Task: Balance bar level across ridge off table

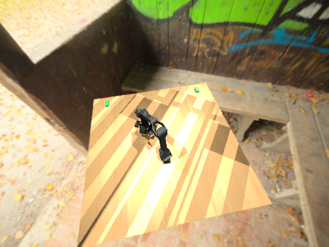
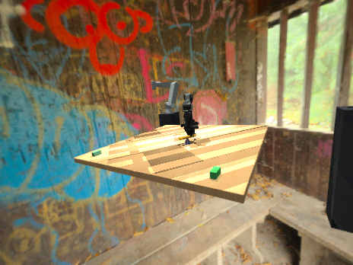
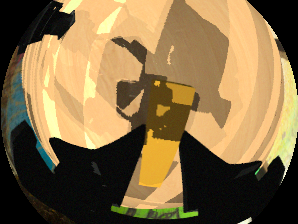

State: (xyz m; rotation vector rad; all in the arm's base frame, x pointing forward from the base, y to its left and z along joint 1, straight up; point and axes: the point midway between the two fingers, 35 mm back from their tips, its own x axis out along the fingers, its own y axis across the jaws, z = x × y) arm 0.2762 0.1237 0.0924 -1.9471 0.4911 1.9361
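My gripper tip is now 3 cm short of the bar and 1 cm to the left of it. From my gripper tip the other things lie so: green block: 46 cm ahead, 38 cm to the left, 4 cm below.
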